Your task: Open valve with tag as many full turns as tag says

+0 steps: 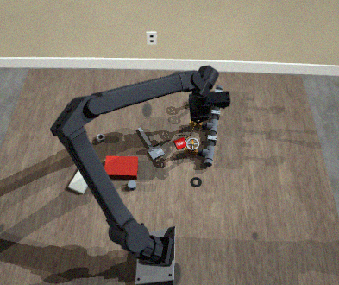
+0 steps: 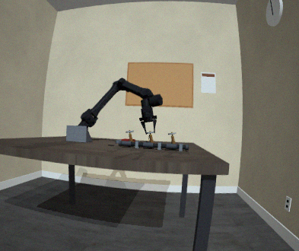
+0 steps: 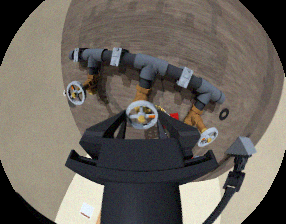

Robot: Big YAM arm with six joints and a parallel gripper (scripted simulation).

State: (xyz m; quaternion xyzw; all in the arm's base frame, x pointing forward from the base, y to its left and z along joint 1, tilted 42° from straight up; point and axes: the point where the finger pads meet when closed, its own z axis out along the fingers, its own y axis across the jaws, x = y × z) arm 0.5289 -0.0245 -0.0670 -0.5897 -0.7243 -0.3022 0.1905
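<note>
Right now my hand is 90 mm above the red tag, 70 mm past it and 40 mm to the right of it. Also, from my hand: grey hammer-like tool: 170 mm to the left, 110 mm behind, 90 mm below; then small grey cylinder: 290 mm behind, 200 mm to the left, 80 mm below; then red block: 250 mm to the left, 230 mm behind, 80 mm below.
</note>
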